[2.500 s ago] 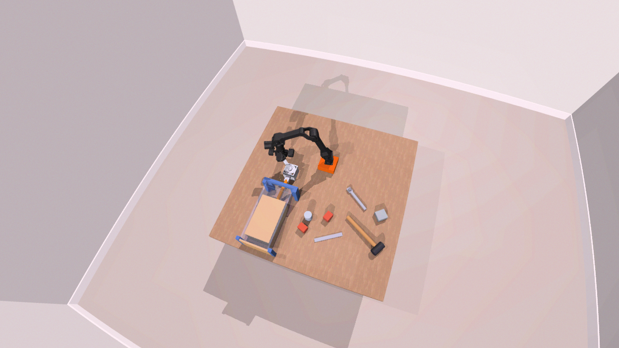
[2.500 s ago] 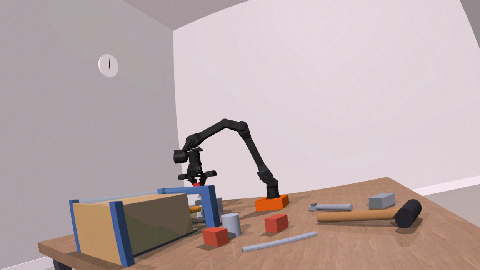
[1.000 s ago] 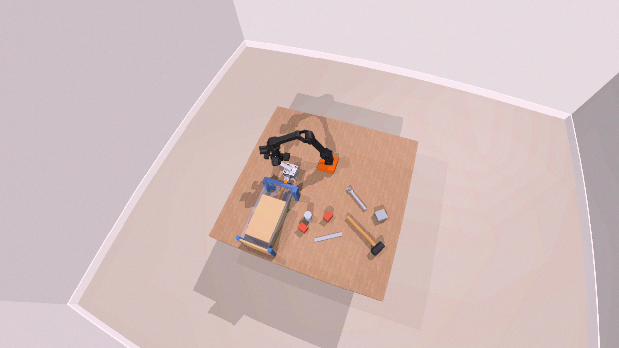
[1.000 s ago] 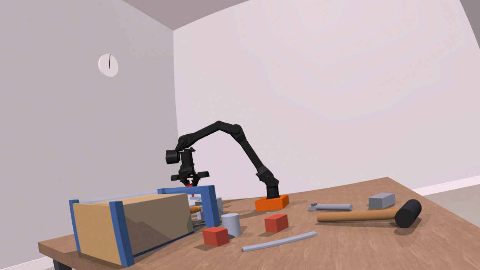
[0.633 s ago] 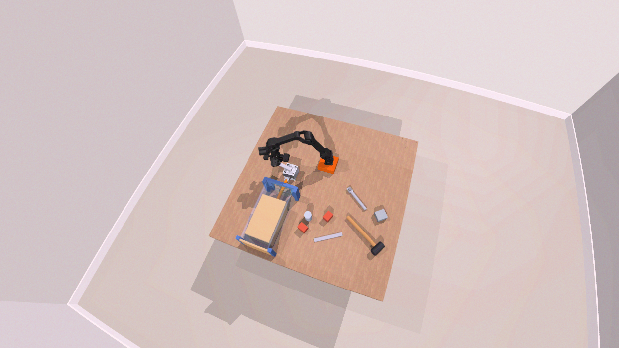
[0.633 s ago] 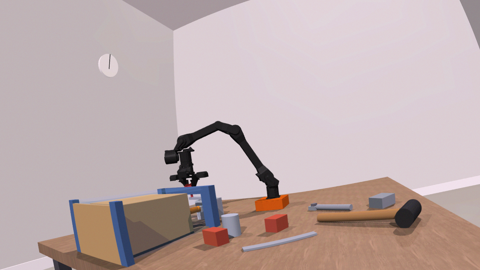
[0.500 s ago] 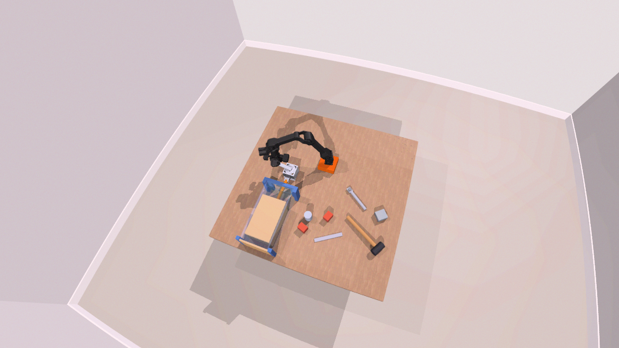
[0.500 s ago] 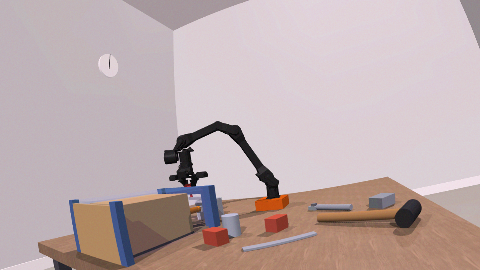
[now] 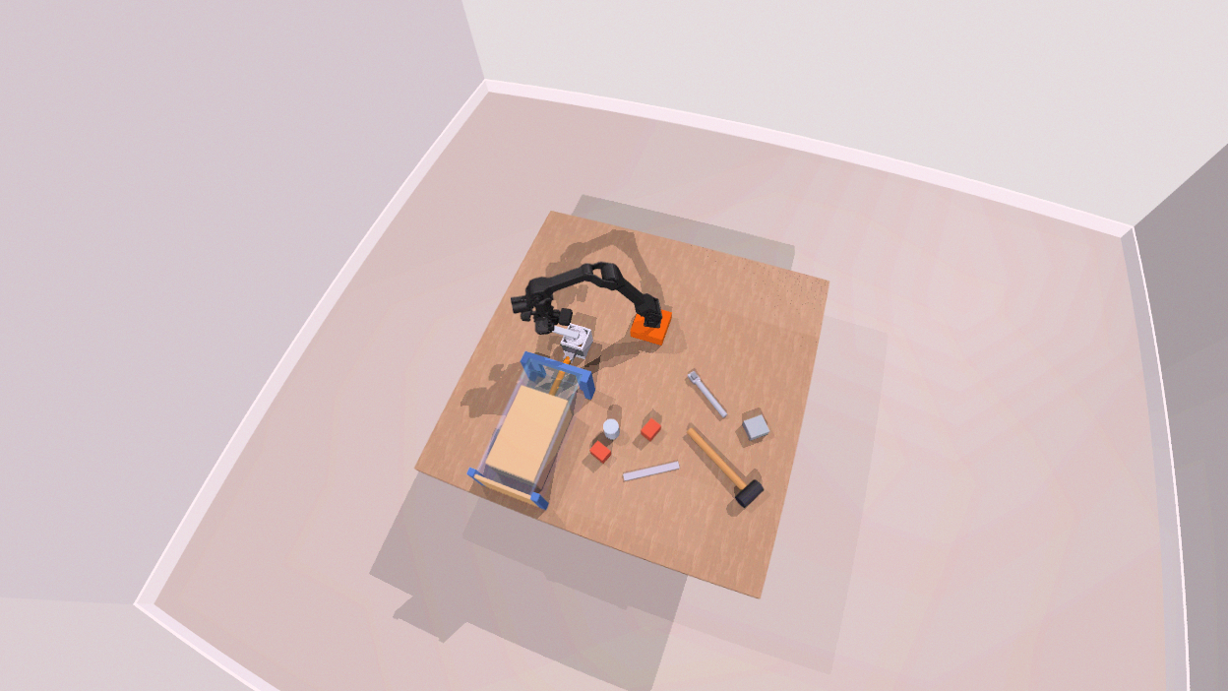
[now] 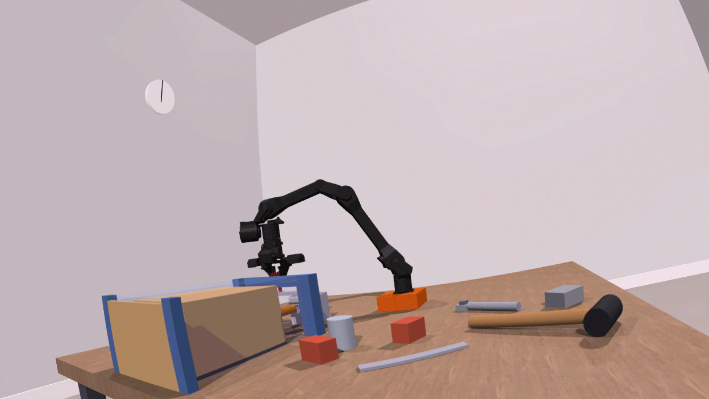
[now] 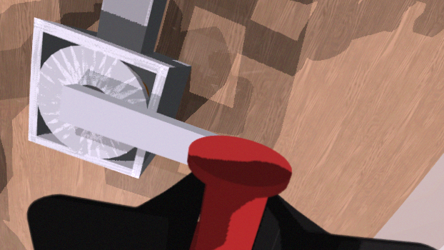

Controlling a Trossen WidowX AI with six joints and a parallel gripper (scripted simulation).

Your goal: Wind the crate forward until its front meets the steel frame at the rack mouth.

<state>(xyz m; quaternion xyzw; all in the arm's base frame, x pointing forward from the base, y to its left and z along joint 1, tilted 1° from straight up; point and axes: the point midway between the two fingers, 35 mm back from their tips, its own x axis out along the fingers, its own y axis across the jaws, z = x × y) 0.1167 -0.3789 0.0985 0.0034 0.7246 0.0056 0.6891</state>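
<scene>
Now: gripper tip 10 mm short of the grey winch handle, 40 mm to the right of it and 10 mm above it. From my gripper tip the other things lie so: red knob: 20 mm above; then blue frame bar: 170 mm ahead, 70 mm to the left, 10 mm below; then grey winch: 90 mm to the left, 80 mm below.
</scene>
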